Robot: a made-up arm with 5 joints.
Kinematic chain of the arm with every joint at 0, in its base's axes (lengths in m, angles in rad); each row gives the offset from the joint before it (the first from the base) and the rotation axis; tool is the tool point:
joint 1: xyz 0 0 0.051 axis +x
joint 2: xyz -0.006 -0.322 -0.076 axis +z
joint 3: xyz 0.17 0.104 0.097 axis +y
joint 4: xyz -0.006 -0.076 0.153 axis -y
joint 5: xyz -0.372 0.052 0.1 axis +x
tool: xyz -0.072 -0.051 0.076
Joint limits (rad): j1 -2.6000..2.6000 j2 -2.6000..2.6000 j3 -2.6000..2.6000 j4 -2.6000..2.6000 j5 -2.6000..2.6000
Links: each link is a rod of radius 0.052 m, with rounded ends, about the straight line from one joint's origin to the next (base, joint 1, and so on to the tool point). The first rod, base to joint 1, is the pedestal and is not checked.
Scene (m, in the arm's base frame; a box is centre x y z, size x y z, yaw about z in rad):
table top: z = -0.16
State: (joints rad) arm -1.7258 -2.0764 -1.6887 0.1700 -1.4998
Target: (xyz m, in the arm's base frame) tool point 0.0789 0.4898 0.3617
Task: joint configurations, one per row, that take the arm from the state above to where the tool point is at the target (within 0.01 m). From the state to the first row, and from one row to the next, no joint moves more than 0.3 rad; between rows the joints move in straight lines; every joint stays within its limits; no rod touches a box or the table.
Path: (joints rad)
1: -1.6331 -1.9390 -1.4181 -0.0470 -1.3965
2: -1.5404 -1.8016 -1.1474 -0.2639 -1.2933
3: -1.4477 -1.6643 -0.8768 -0.4809 -1.1900
4: -1.3550 -1.5269 -0.6062 -0.6979 -1.0868
5: -1.2622 -1.3895 -0.3355 -0.9149 -0.9835

